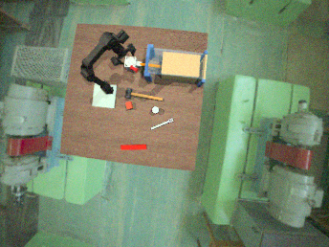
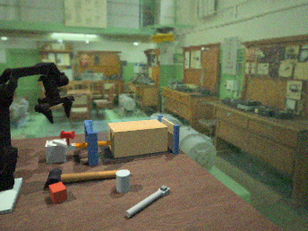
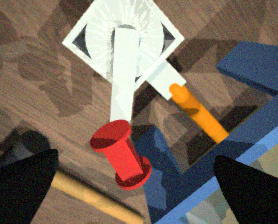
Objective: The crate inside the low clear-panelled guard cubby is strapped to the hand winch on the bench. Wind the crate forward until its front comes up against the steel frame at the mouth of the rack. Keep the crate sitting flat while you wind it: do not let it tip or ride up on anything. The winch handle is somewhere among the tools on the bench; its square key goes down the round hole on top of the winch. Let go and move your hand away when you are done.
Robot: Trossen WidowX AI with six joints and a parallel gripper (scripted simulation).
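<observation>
The red knob is 8 cm below my gripper tip, 4 cm to the right of it and 2 cm ahead of it. From my gripper tip the other things lie so: winch handle (11 cm below, 1 cm to the right); winch (18 cm below, 4 cm to the left, 4 cm behind); blue steel frame (13 cm ahead, 11 cm below, 2 cm to the left).
</observation>
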